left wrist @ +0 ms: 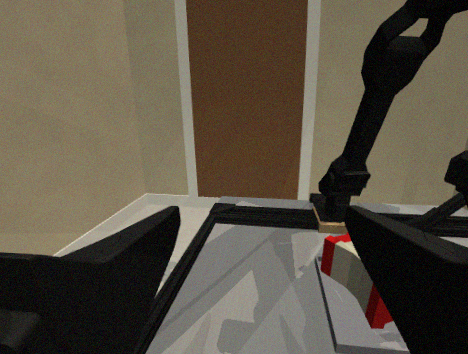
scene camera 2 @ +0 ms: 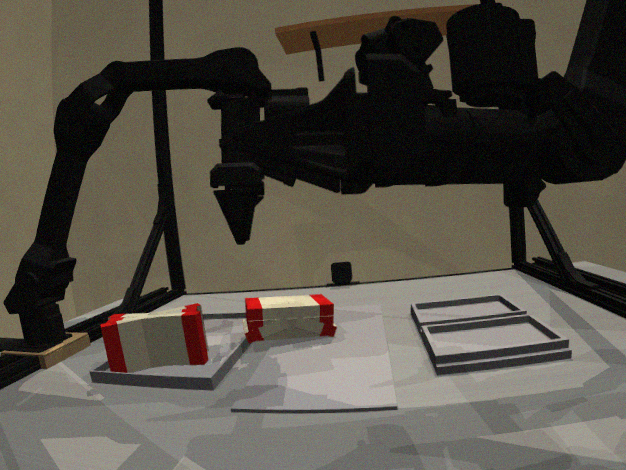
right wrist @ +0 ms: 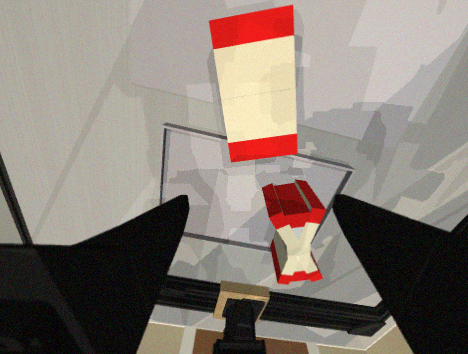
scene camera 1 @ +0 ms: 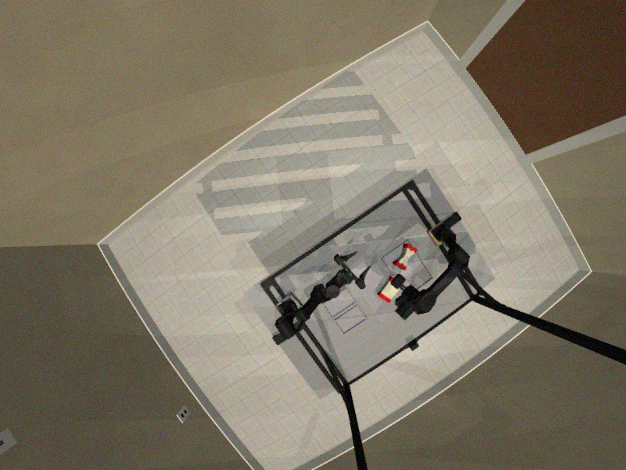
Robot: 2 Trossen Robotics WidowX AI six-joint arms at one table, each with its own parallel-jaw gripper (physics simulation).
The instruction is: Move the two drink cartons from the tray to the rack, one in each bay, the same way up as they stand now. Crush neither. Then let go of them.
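Seen in the pictures: left gripper, fingertip midpoint: [left wrist: 262, 214] [scene camera 2: 247, 151] [scene camera 1: 364, 258]; right gripper, fingertip midpoint: [scene camera 2: 243, 242] [right wrist: 260, 201] [scene camera 1: 404, 286]; left arm's base, link origin: [scene camera 1: 289, 306]; right arm's base, link origin: [left wrist: 335, 215] [scene camera 2: 45, 342] [right wrist: 239, 309] [scene camera 1: 440, 233].
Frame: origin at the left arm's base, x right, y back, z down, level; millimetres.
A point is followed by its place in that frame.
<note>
One red-and-cream carton [scene camera 1: 405, 257] {x 196, y -622, z -30 mm} [scene camera 2: 156, 339] {x 186, y -621, z 0 mm} [left wrist: 345, 267] {x 177, y -641, z 2 mm} [right wrist: 298, 250] {x 199, y -627, z -30 mm} stands in the tray [scene camera 2: 151, 380] {x 139, y -613, z 35 mm} with its pinched, hourglass-shaped side up. The other carton [scene camera 1: 388, 289] {x 268, y -450, z -14 mm} [scene camera 2: 289, 319] {x 247, y -452, z 3 mm} [right wrist: 257, 90] {x 280, y -453, z -14 mm} lies outside the tray, beside its wall, with a broad cream face up and its pinched side toward scene camera 2. My right gripper [scene camera 2: 242, 241] {x 278, y -509, z -107 mm} [right wrist: 260, 201] {x 278, y -509, z -107 mm} is open and empty, pointing down above the cartons. My left gripper [scene camera 1: 363, 260] {x 30, y -442, z -191 mm} [left wrist: 262, 214] {x 30, y -442, z -191 mm} is open and empty, held level high over the table. The two-bay rack [scene camera 2: 500, 352] {x 117, y -215, z 28 mm} holds no carton.
A thin light mat [scene camera 2: 328, 384] {x 121, y -404, z 40 mm} lies between the tray and the rack. The left arm spans high above the rack side in scene camera 2. A black frame [scene camera 1: 333, 235] {x -130, y -417, z 24 mm} borders the table. The right arm's base stands beyond the tray.
</note>
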